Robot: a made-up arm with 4 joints.
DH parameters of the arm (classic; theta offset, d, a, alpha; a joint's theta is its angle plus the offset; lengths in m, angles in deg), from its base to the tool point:
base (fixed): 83.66 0 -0.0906 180
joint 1: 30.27 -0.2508 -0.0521 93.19
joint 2: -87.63 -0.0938 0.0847 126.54
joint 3: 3.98 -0.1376 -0.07 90
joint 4: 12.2 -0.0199 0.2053 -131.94
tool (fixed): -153.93 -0.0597 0 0
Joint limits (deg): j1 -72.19..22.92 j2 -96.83..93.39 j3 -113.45..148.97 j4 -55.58..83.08
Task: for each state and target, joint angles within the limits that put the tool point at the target. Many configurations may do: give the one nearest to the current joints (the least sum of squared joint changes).
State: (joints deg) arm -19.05 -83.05 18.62 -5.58
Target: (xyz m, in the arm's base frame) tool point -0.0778 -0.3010 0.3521
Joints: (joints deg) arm -24.45 -69.28 41.29 12.27
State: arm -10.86 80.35 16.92 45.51
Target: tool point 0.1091 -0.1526 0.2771
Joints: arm 22.92 93.19 47.41 61.45
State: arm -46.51 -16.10 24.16 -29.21
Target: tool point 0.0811 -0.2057 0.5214
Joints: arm -72.19 -67.41 -13.75 -24.78
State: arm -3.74 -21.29 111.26 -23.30
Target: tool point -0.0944 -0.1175 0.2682
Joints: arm 3.00 -41.77 120.93 16.49
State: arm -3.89 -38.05 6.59 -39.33
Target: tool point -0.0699 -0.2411 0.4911
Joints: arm -16.62 -60.02 6.28 -12.15
